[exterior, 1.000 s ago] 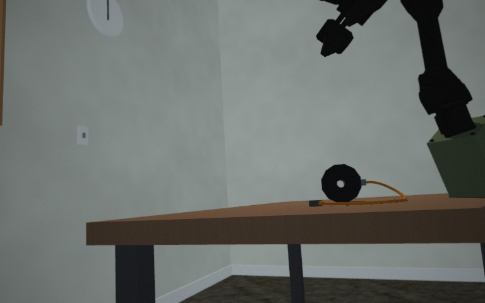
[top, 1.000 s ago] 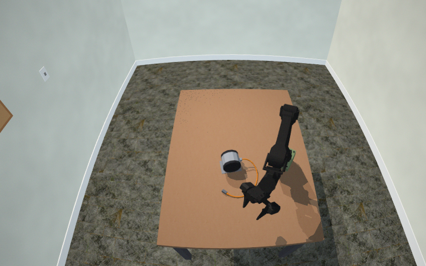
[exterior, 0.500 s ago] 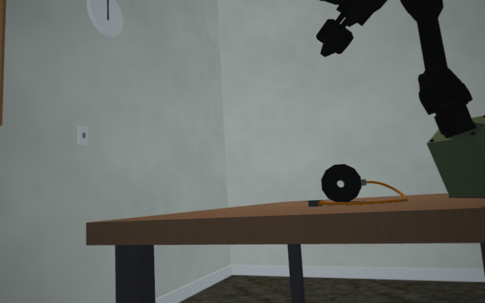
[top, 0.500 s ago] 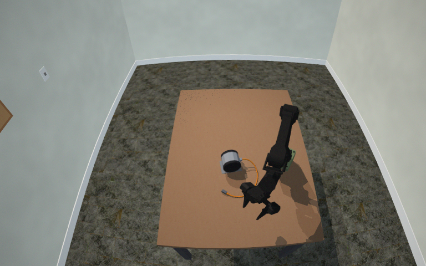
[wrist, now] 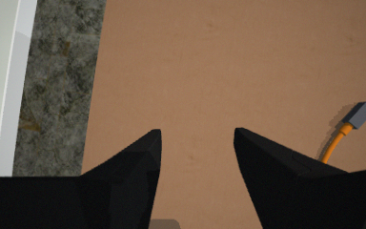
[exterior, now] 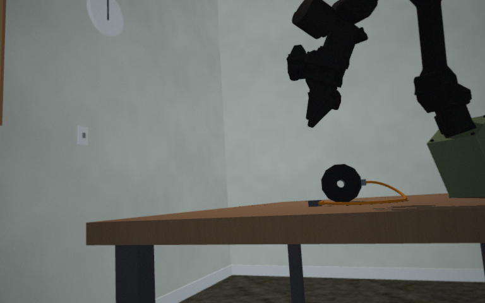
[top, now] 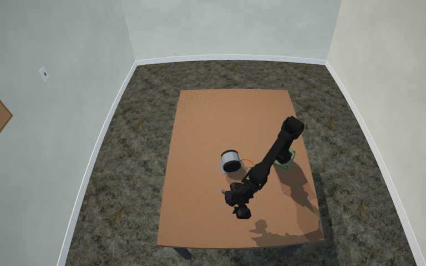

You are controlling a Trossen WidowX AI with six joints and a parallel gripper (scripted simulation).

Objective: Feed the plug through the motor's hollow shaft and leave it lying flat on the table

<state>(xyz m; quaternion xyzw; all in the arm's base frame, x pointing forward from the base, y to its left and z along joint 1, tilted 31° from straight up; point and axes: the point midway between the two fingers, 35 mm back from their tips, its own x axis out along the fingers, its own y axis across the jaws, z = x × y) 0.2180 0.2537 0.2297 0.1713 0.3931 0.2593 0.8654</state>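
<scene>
Now: hand 50 mm short of the orange cable, 150 mm to the left of it and 190 mm above it. From my hand the other things lie so: plug: 70 mm ahead, 160 mm to the right, 180 mm below; grey stub: 360 mm to the right, 140 mm below.
</scene>
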